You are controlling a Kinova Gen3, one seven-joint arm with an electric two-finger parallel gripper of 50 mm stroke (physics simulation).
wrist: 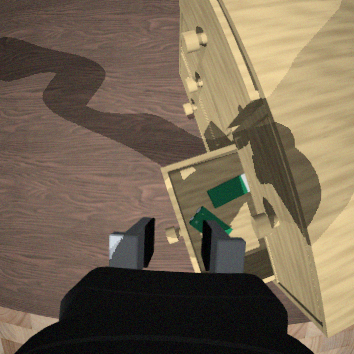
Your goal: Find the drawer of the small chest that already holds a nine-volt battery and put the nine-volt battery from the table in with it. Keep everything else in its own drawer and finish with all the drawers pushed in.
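Observation:
The small wooden chest (292,145) fills the right side of the wrist view. One lower drawer (167,185) is pulled out, and two green nine-volt batteries lie inside it. One battery (226,192) lies nearer the chest front. The other battery (202,218) lies at an angle nearer the drawer's front wall, partly hidden behind the right finger. My gripper (177,236) is open and empty, above the front edge of the open drawer, beside its knob (172,234).
Knobs of other drawers (192,41) (193,84) (189,109) stick out from the chest front farther up. Another knob (262,224) stands over the open drawer's inner end. The dark wood table (125,175) extends to the left.

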